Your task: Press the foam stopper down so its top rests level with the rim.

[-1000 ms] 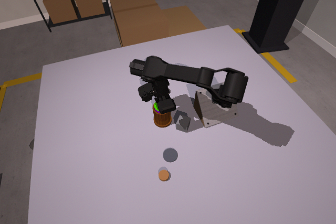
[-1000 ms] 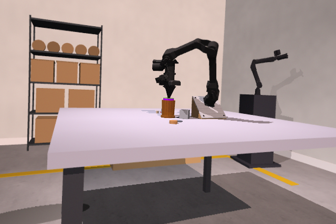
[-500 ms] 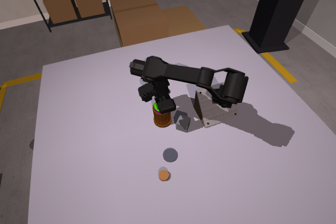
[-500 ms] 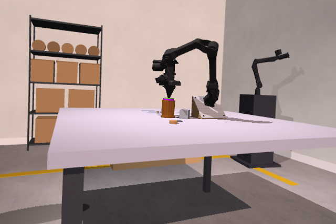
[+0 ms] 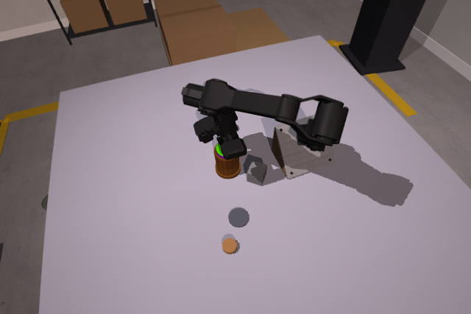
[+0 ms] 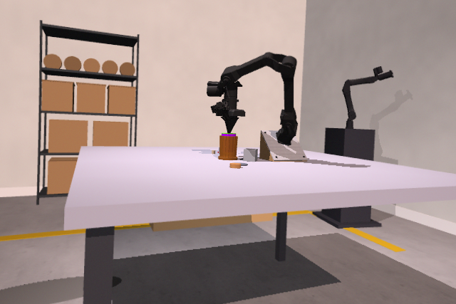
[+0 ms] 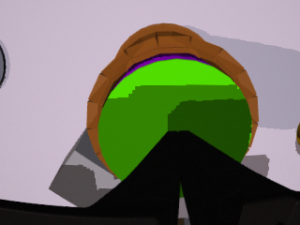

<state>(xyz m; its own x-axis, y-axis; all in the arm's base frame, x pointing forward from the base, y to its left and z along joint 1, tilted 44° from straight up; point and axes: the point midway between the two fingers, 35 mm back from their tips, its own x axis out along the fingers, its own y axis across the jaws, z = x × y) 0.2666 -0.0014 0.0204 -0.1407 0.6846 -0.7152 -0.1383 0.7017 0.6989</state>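
My gripper is now 5 cm above the bright green foam stopper. Also, from my hand: orange disc (4 cm ahead, 26 cm to the left, 14 cm below); grey cube (8 cm behind, 5 cm to the left, 12 cm below); dark grey disc (18 cm to the left, 14 cm below).
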